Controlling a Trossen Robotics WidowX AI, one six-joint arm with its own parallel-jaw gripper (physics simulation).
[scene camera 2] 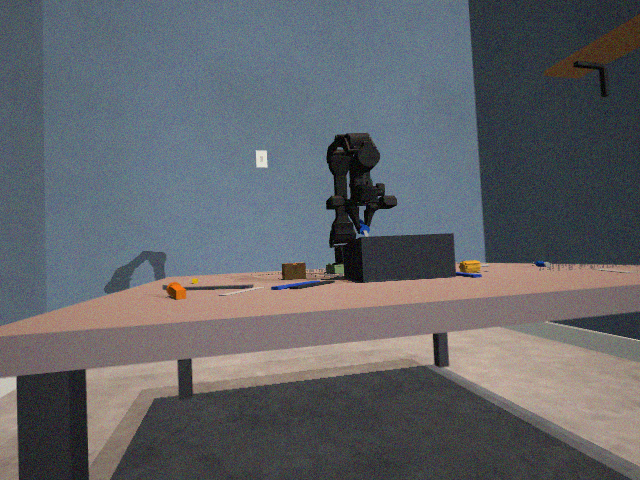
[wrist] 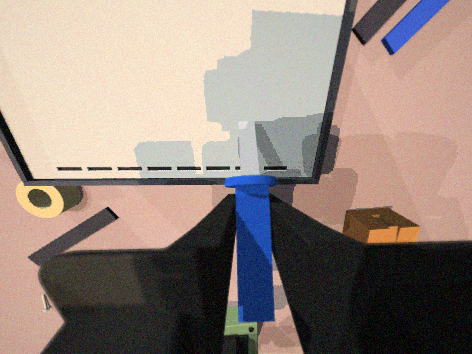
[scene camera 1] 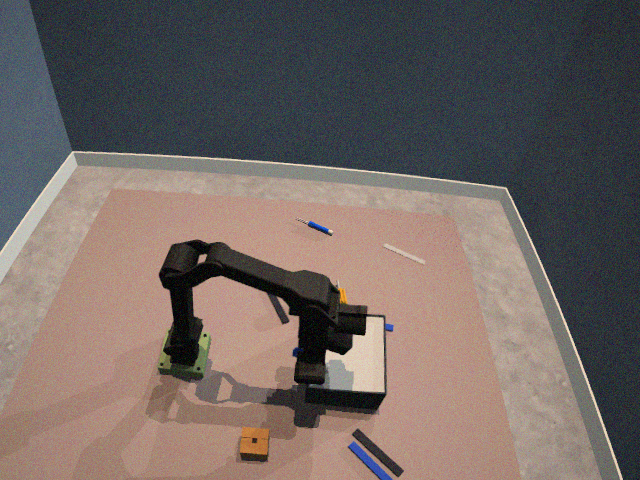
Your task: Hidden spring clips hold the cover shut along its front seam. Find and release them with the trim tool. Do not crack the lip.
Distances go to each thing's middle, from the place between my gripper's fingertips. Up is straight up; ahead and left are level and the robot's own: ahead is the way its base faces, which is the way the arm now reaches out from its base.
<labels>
Now: hand 90 mm short of the cover (scene camera 1: 362,368), 50 mm to the right of it and 30 mm above it. Round my hand: orange-brown block (scene camera 1: 254,444) (180 mm to the right, 110 mm behind, 90 mm below); then blue trim tool (wrist: 255,291) (10 mm above).
</labels>
